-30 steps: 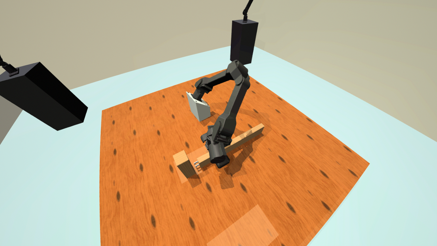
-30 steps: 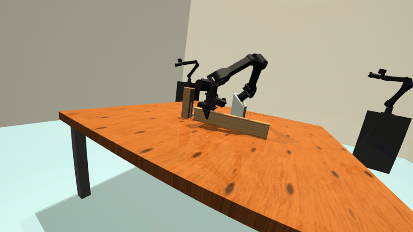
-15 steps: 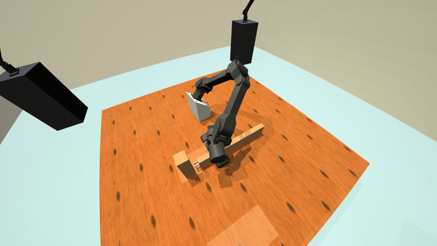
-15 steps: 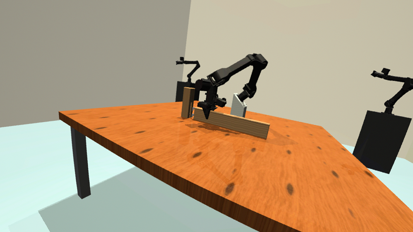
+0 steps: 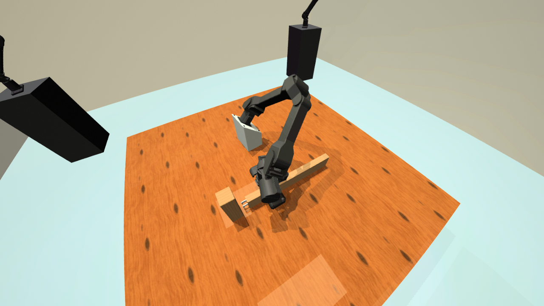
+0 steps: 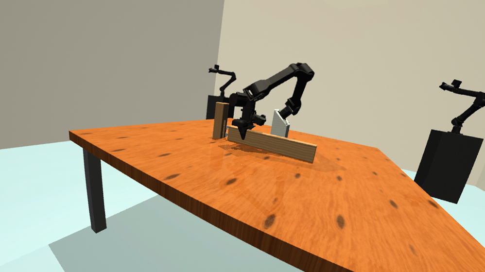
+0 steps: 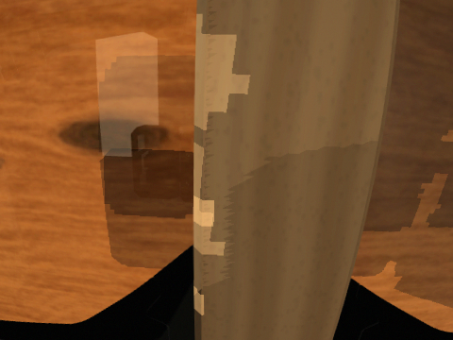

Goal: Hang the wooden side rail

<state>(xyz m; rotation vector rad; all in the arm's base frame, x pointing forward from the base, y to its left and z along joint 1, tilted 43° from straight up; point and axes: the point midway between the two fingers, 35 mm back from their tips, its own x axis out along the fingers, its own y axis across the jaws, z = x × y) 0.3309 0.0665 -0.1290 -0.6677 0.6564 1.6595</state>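
My gripper tip is now 150 mm to the left of the headboard post, 60 mm below it and 20 mm short of it.
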